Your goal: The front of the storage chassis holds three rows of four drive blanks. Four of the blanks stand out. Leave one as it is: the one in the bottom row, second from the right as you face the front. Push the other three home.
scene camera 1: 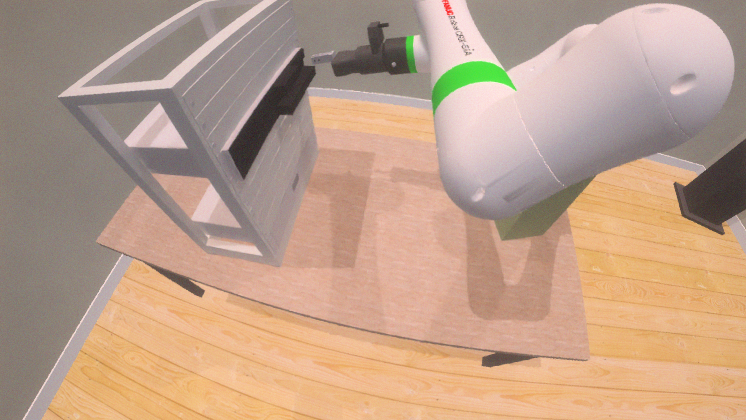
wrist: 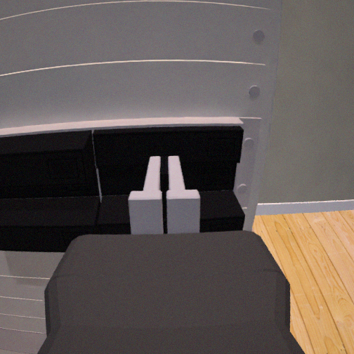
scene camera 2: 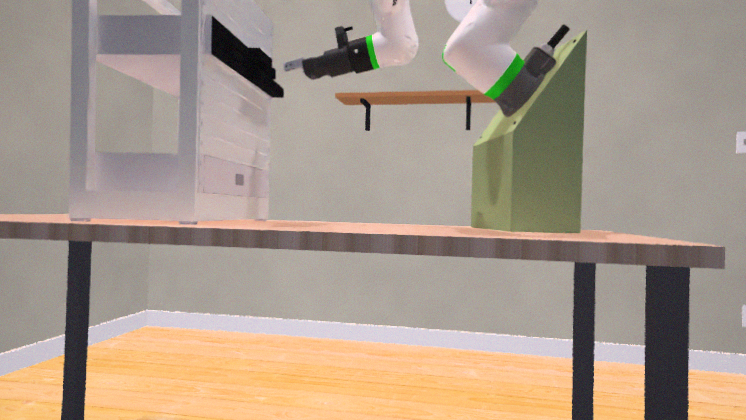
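Seen in the pictures: gripper, fingertip midpoint: [scene camera 1: 312, 60] [scene camera 2: 284, 67]; arm's base, origin of the base link: [scene camera 2: 525, 94].
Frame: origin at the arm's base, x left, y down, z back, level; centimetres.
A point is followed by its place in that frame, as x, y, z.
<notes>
The storage chassis [scene camera 1: 224, 101] {48.9, -17.4, -62.1} [scene camera 2: 229, 122] {41.4, 10.6, -64.9} [wrist: 130, 97] carries black drive blanks across its front. In the wrist view, the top-row blank second from right [wrist: 45, 172] and the bottom-row blank second from right [wrist: 32, 237] stand out. The bottom right blank [wrist: 222, 205] also stands out. The top right blank [wrist: 210, 145] looks a little forward of the middle right blank [wrist: 215, 175], which sits recessed. The blanks further left do not show clearly. My gripper [scene camera 1: 313, 58] {17.0, -9.9, -66.9} [scene camera 2: 286, 66] {17.0, -9.9, -66.9} [wrist: 164, 174] is shut and empty, with its fingertips a short gap in front of the right-hand column.
The chassis stands on the table [scene camera 1: 412, 292] {45.2, 36.1, -19.9} [scene camera 2: 365, 247] {58.0, 38.7, -15.9}. The green robot pedestal [scene camera 1: 542, 213] {10.6, 20.7, 7.3} [scene camera 2: 545, 172] {10.6, 21.6, 7.4} is at the other end of the table. A wall shelf [scene camera 2: 412, 97] shows behind the arm. Plain panels lie above and below the blanks.
</notes>
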